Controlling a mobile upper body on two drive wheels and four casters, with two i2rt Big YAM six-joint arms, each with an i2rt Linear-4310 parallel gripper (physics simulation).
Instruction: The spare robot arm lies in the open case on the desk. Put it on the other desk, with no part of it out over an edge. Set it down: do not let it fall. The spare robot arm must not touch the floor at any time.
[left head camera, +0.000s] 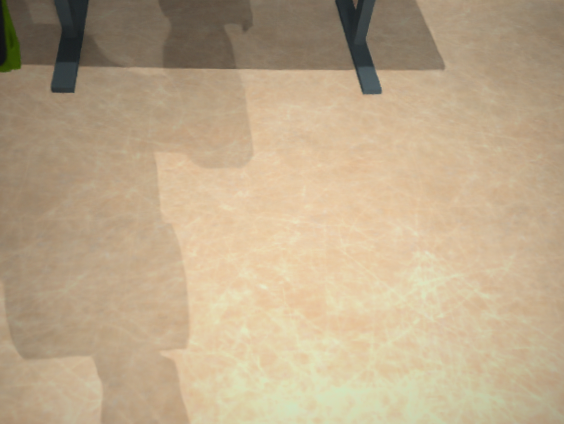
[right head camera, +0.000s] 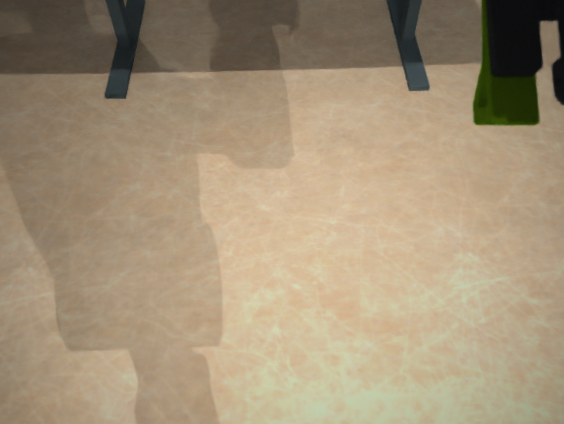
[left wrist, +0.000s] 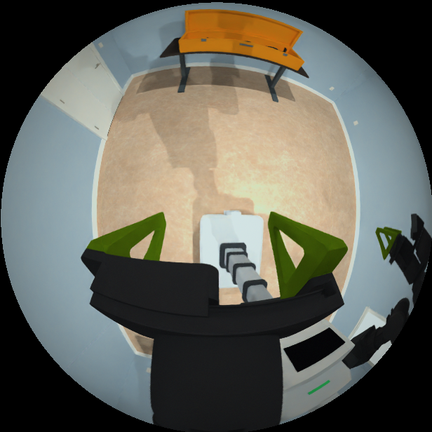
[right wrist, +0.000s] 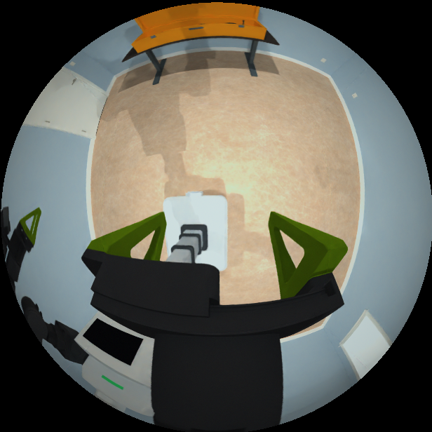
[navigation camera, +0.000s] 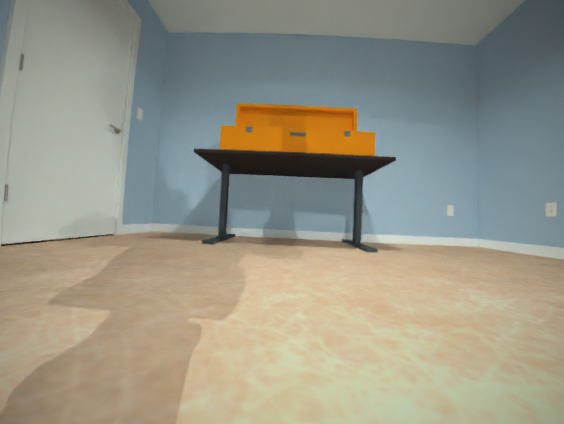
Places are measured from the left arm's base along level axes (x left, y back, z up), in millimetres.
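Pixels of known places: right gripper, fingertip midpoint: (right head camera: 560, 113).
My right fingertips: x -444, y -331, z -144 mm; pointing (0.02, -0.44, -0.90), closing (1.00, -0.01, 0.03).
Note:
Behind a point stands the place of what it marks.
The open orange case (left wrist: 220, 47) (right wrist: 225, 33) (navigation camera: 270, 141) @(z -609, x -74, y -1850 mm) stands on a dark desk (left wrist: 170, 48) (right wrist: 271, 39) (navigation camera: 300, 164) @(z -715, x -321, y -2080 mm) across the room, lid raised at the back. Small dark bits show inside it in both wrist views; the spare robot arm is otherwise hidden by the case's front wall. My left gripper (left wrist: 216, 217) is open and empty, far from the case. My right gripper (right wrist: 216, 217) is also open and empty, far from it. Parts of their green fingers show at the edges of the head views. The other desk does not show in these views.
The case desk's legs (left head camera: 64, 75) (right head camera: 118, 82) stand ahead on the floor, with a blue wall behind. A white door (navigation camera: 70, 120) @(z -578, x 1309, y -1619 mm) is at the left of the navigation view. My white base (left wrist: 212, 230) (right wrist: 217, 215) shows below the grippers.

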